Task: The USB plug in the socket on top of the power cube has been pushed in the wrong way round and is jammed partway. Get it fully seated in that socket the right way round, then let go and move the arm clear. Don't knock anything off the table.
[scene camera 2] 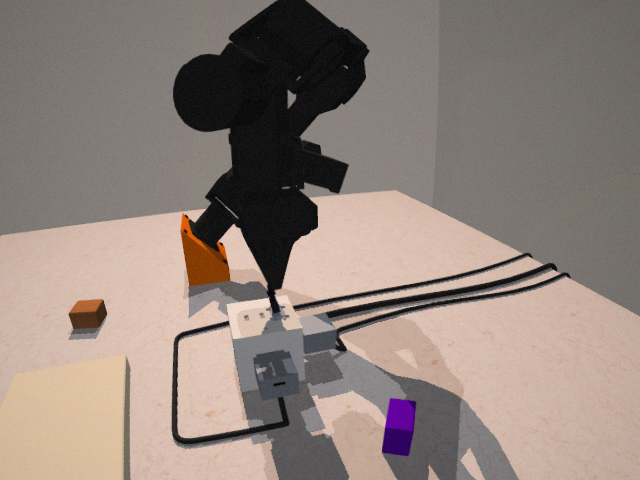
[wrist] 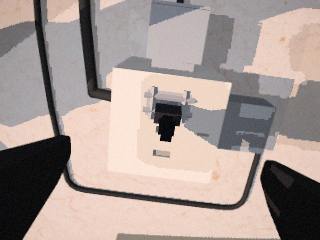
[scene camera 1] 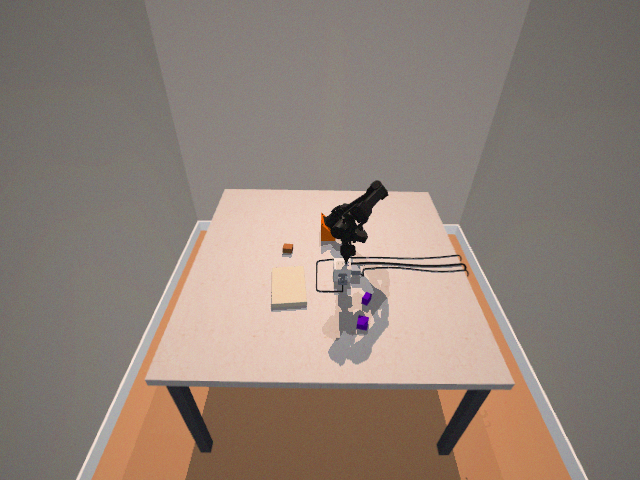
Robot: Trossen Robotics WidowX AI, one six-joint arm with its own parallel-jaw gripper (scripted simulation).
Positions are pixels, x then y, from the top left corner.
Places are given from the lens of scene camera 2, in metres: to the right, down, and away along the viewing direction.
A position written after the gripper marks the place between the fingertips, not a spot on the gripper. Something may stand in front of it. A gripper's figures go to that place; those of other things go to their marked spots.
gripper [scene camera 2: 267, 270]: -0.06, 0.03, 0.41
cream pad [scene camera 2: 78, 414]: -0.25, 0.18, 0.33
brown block [scene camera 2: 85, 314]: -0.36, 0.11, 0.51
white power cube [scene camera 2: 253, 332]: -0.07, 0.10, 0.40
The marked spots on the cream pad and the brown block are 0.22 m apart.
